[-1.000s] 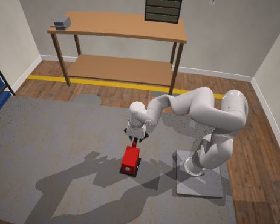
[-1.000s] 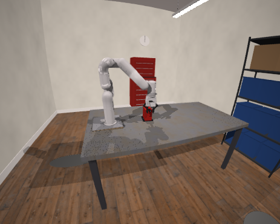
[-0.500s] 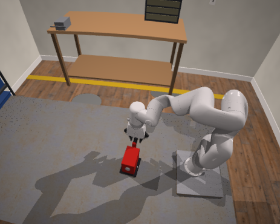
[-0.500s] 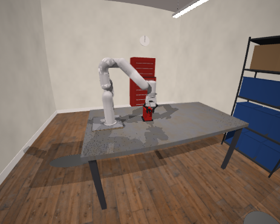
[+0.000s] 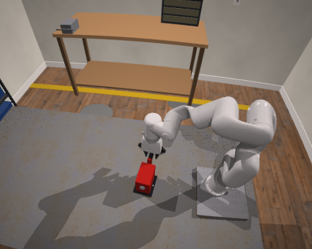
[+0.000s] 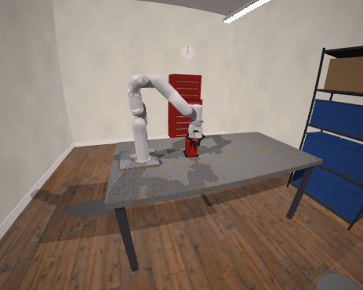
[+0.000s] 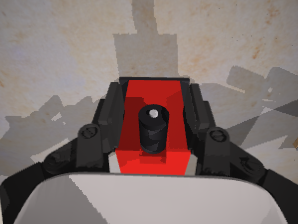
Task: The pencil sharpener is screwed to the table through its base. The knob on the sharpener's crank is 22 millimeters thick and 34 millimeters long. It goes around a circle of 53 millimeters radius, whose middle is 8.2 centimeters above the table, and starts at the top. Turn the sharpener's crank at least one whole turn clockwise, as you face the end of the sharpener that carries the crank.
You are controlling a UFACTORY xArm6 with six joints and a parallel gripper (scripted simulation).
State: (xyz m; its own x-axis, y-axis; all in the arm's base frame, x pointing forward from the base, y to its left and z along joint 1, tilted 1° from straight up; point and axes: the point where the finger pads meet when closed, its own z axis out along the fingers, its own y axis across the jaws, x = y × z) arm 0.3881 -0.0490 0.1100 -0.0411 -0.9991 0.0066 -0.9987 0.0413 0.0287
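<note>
Right now my hand is 2 cm to the right of the crank knob.
</note>
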